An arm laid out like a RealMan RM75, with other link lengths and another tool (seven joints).
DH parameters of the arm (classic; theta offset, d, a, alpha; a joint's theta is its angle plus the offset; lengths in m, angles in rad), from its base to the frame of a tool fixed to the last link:
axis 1: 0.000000 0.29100 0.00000 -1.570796
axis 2: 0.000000 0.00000 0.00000 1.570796
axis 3: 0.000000 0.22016 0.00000 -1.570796
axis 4: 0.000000 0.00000 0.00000 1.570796
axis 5: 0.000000 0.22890 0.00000 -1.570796
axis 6: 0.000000 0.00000 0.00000 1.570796
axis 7: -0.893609 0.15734 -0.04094 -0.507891
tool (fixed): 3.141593 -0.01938 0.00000 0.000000
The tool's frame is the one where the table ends.
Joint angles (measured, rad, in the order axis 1, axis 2, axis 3, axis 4, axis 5, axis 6, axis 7), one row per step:
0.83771, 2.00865, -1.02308, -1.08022, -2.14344, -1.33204, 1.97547
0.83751, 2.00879, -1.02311, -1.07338, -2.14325, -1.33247, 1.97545
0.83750, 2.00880, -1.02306, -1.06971, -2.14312, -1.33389, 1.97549
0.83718, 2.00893, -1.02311, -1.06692, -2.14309, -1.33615, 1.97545
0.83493, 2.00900, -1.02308, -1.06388, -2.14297, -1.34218, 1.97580
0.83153, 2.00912, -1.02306, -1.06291, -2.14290, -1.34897, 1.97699
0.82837, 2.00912, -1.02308, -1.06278, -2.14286, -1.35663, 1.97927
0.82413, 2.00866, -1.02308, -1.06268, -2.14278, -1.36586, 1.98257
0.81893, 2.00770, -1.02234, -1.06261, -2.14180, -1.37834, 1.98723
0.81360, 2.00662, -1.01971, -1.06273, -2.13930, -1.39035, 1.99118
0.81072, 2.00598, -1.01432, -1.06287, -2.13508, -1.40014, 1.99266
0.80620, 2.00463, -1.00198, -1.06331, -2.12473, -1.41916, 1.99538
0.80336, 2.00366, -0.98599, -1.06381, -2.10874, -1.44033, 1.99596
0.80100, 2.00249, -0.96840, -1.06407, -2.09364, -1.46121, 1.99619
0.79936, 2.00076, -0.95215, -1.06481, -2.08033, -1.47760, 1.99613
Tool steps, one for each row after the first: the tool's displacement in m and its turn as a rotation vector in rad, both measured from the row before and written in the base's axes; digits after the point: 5 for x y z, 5 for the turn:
0.00140, 0.00006, -0.00115, -0.00487, 0.00072, -0.00538
0.00074, -0.00011, -0.00064, -0.00371, 0.00025, -0.00276
0.00070, -0.00028, -0.00061, -0.00411, -0.00006, -0.00222
0.00159, -0.00083, -0.00079, -0.00795, -0.00034, -0.00439
0.00165, -0.00101, -0.00050, -0.00755, -0.00027, -0.00464
0.00139, -0.00108, -0.00035, -0.00796, -0.00015, -0.00465
0.00188, -0.00125, -0.00023, -0.00928, -0.00022, -0.00651
0.00227, -0.00159, 0.00003, -0.01193, 0.00090, -0.00855
0.00219, -0.00145, 0.00061, -0.01016, 0.00334, -0.00840
0.00106, -0.00098, 0.00121, -0.00639, 0.00652, -0.00461
0.00141, -0.00177, 0.00296, -0.01116, 0.01587, -0.00765
0.00018, -0.00196, 0.00386, -0.01122, 0.02302, -0.00342
0.00029, -0.00178, 0.00425, -0.00954, 0.02303, -0.00302
0.00011, -0.00120, 0.00433, -0.00485, 0.02036, -0.00167

